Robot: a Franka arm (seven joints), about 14 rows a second.
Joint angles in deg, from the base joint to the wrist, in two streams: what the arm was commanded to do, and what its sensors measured. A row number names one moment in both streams.
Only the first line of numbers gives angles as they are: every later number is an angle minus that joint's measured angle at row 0.
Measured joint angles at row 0: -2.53, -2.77, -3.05, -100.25, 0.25, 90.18, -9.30
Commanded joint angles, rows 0 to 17: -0.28, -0.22, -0.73, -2.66, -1.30, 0.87, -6.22; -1.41, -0.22, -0.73, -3.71, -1.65, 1.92, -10.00; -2.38, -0.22, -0.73, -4.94, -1.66, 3.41, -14.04; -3.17, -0.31, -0.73, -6.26, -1.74, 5.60, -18.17; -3.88, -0.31, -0.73, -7.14, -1.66, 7.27, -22.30; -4.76, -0.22, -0.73, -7.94, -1.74, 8.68, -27.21; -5.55, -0.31, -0.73, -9.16, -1.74, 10.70, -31.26; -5.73, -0.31, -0.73, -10.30, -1.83, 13.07, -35.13; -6.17, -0.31, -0.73, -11.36, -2.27, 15.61, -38.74; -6.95, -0.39, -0.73, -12.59, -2.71, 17.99, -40.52; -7.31, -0.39, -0.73, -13.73, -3.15, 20.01, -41.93; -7.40, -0.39, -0.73, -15.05, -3.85, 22.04, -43.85; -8.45, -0.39, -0.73, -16.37, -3.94, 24.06, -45.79; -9.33, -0.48, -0.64, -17.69, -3.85, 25.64, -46.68; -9.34, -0.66, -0.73, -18.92, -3.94, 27.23, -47.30; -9.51, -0.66, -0.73, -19.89, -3.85, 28.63, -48.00; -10.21, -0.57, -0.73, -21.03, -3.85, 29.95, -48.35; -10.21, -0.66, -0.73, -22.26, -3.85, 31.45, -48.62
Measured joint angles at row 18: -9.50, 0.60, -1.00, -19.04, -2.51, 28.04, -47.56
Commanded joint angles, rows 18 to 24: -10.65, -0.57, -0.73, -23.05, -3.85, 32.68, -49.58; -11.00, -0.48, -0.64, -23.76, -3.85, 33.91, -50.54; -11.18, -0.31, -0.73, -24.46, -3.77, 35.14, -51.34; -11.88, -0.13, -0.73, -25.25, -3.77, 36.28, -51.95; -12.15, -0.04, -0.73, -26.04, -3.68, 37.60, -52.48; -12.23, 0.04, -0.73, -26.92, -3.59, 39.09, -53.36; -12.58, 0.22, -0.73, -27.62, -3.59, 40.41, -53.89
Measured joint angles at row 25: -11.61, 0.67, -1.02, -25.31, -2.52, 36.88, -52.28
